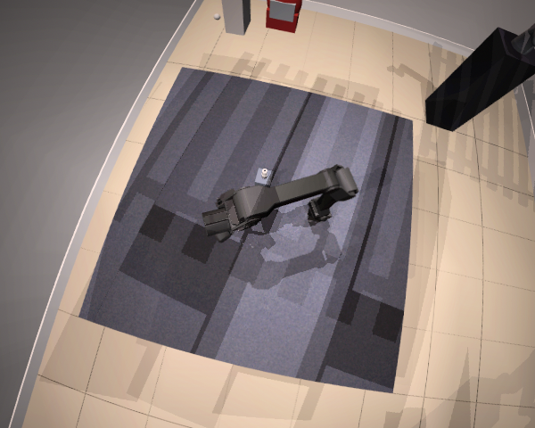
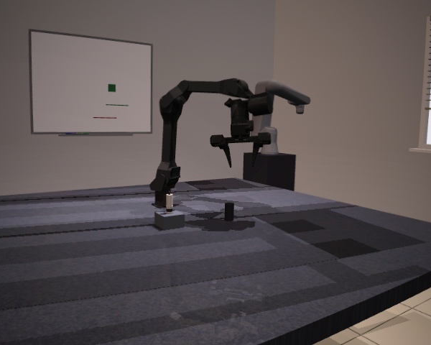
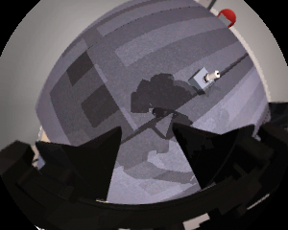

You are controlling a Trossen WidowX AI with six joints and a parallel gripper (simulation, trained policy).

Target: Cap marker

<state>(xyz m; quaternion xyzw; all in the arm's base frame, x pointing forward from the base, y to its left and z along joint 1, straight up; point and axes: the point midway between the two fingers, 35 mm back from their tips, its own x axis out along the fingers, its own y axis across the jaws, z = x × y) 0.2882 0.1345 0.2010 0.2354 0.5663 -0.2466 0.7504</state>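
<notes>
Right now the dark cylindrical cap is 1 cm behind my gripper tip, 3 cm to the right of it and 14 cm below it. Also, from my gripper tip: grey holder block (4 cm behind, 23 cm to the right, 15 cm below).
</notes>
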